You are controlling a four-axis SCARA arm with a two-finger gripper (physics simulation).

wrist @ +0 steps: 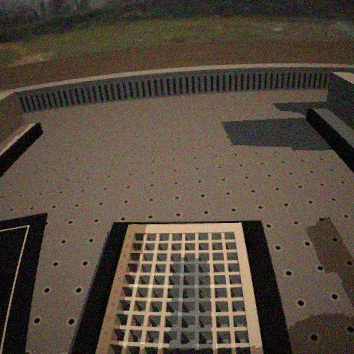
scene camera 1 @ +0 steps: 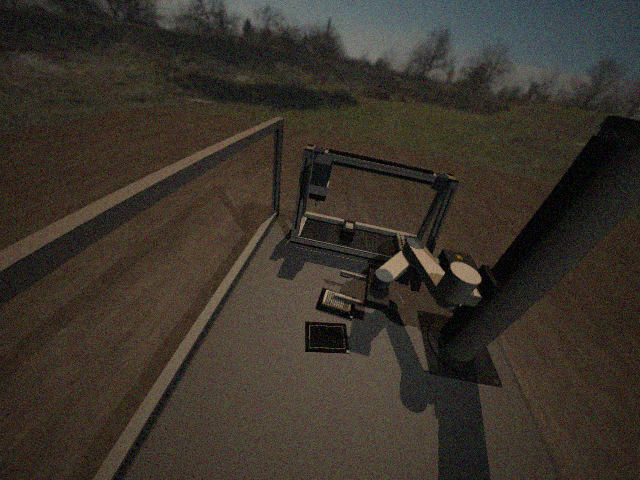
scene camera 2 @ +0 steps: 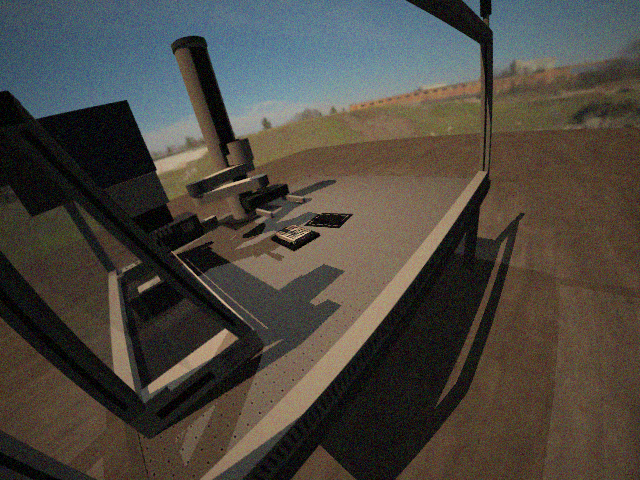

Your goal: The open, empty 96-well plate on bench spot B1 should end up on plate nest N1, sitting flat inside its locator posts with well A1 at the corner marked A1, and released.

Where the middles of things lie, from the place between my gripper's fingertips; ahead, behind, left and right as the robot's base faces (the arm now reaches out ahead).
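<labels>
The light-outlined pad (scene camera 1: pixel 323 337) sits 130 mm below my hand and 180 mm to the left of it. As for the pale 96-well plate (wrist: pixel 173 281), I find it 110 mm below my hand and 20 mm behind it. Going by their middles, the plate is the nearest to my hand of the things named here.
</labels>
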